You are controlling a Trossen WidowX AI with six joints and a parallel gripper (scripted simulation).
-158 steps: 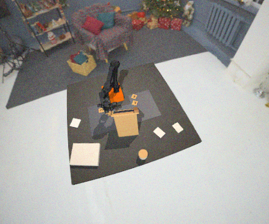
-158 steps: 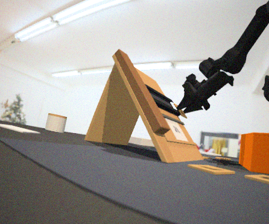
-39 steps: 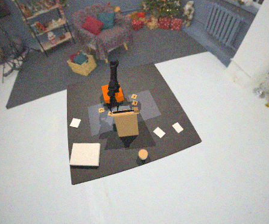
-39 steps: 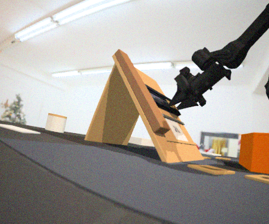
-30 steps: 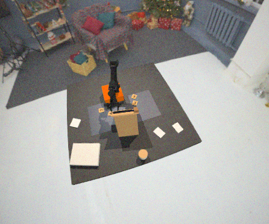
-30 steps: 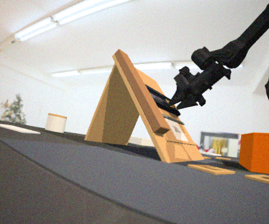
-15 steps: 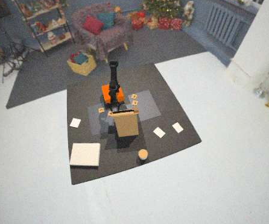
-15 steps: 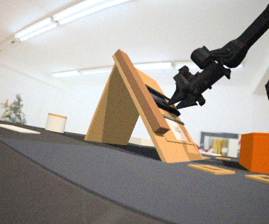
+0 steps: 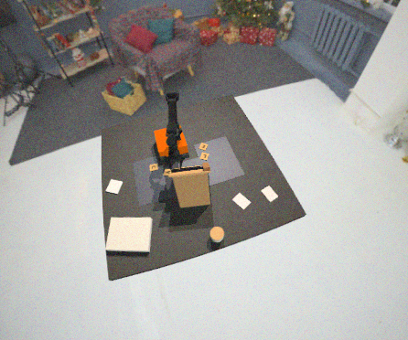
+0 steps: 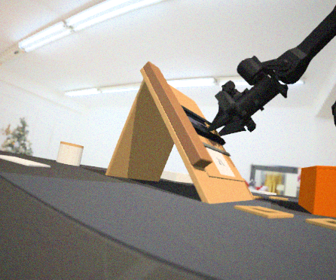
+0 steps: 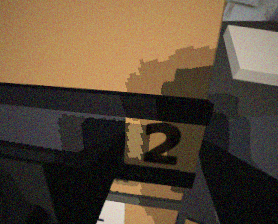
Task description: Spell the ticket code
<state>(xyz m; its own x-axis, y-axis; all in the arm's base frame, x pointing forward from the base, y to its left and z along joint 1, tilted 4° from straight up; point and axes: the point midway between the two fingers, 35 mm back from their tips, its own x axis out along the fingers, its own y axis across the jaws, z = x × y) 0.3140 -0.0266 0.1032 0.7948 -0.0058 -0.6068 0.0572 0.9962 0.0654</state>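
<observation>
The white ticket lies 90 mm below my gripper tip, 70 mm to the left of it and 60 mm behind it. Round my gripper tip: small cylinder 410 mm ahead, 180 mm to the left, 130 mm below.
</observation>
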